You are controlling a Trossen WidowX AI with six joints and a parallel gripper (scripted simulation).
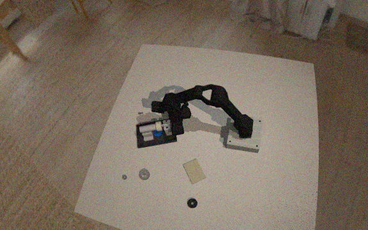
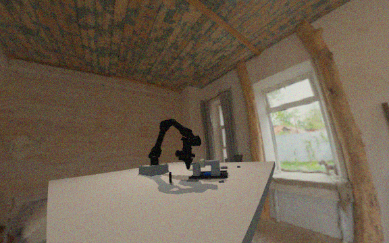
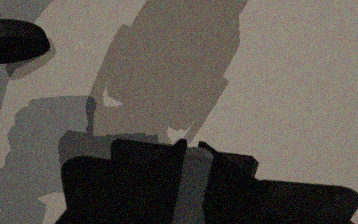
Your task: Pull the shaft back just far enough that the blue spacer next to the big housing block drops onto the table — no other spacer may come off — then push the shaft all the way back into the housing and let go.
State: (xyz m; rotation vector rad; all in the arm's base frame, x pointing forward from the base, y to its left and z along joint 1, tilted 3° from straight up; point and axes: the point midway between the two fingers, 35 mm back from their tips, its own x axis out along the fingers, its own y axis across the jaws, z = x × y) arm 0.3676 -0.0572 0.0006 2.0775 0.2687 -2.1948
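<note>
Now: gripper tip 13 cm short of the blue spacer, 3 cm to the right of it and 3 cm above it. Also, from my gripper tip: tan card: 25 cm to the left, 9 cm behind, 4 cm below; then small screw: 25 cm ahead, 11 cm to the right, 4 cm below.
</note>
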